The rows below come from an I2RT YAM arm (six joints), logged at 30 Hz.
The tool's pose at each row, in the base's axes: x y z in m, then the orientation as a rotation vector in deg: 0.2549 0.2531 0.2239 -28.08 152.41 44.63; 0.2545 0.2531 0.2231 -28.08 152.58 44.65; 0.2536 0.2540 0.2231 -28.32 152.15 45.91; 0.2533 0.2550 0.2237 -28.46 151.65 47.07; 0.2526 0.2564 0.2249 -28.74 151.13 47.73; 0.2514 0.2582 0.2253 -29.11 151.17 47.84; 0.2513 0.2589 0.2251 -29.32 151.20 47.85; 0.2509 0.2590 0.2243 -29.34 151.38 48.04; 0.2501 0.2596 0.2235 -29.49 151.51 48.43; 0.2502 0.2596 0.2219 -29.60 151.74 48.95; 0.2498 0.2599 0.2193 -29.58 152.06 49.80; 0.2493 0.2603 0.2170 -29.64 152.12 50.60; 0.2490 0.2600 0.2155 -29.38 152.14 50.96; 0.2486 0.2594 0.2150 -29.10 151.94 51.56; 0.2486 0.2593 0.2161 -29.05 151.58 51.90
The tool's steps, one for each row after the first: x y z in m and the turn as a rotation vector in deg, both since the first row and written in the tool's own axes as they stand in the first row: 0.0007 -0.0002 0.0006 -0.01 0.16 0.06; 0.0013 0.0009 0.0009 -0.94 -0.01 0.00; 0.0011 0.0021 0.0009 -1.79 -0.27 -0.05; 0.0009 0.0040 0.0006 -2.32 -0.56 -0.28; 0.0014 0.0061 0.0010 -2.44 -0.38 -0.47; 0.0014 0.0066 0.0016 -2.48 -0.28 -0.59; 0.0020 0.0065 0.0022 -2.60 -0.09 -0.50; 0.0029 0.0069 0.0030 -2.89 0.13 -0.47; 0.0035 0.0062 0.0043 -3.25 0.44 -0.36; 0.0048 0.0054 0.0064 -3.82 0.84 -0.08; 0.0060 0.0049 0.0084 -4.37 1.02 0.06; 0.0070 0.0041 0.0094 -4.59 1.00 0.29; 0.0077 0.0035 0.0093 -4.97 0.82 0.51; 0.0073 0.0040 0.0084 -5.23 0.53 0.48
